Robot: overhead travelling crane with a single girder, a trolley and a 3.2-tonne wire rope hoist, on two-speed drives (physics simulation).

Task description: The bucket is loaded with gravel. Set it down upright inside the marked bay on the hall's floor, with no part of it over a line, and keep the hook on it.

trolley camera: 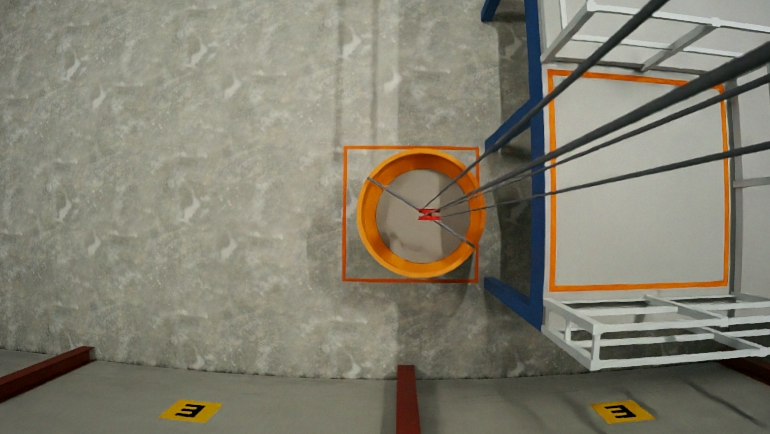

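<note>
The orange bucket (pixel 367 223) shows from above, its round rim level as far as I can tell, with a grey fill (pixel 401 231) inside. Its thin bail crosses the opening. The red hook block (pixel 429 214) is over the bucket's middle, on straight ropes; the hook below it is hidden, and the bail runs to it. The marked bay (pixel 344 215) is an orange square outline on the floor. In this view the rim covers part of the bay's right line and reaches past it, with a gap at the left line. Shadows lie apart from the bucket; its height is hard to tell.
A blue frame (pixel 537 215) stands right of the bay, beside a pale platform with an orange outline (pixel 552 215) and white railings (pixel 595 326) (pixel 647 15). Dark red columns (pixel 407 398) (pixel 48 372) and yellow signs (pixel 191 410) (pixel 622 411) are along the bottom wall.
</note>
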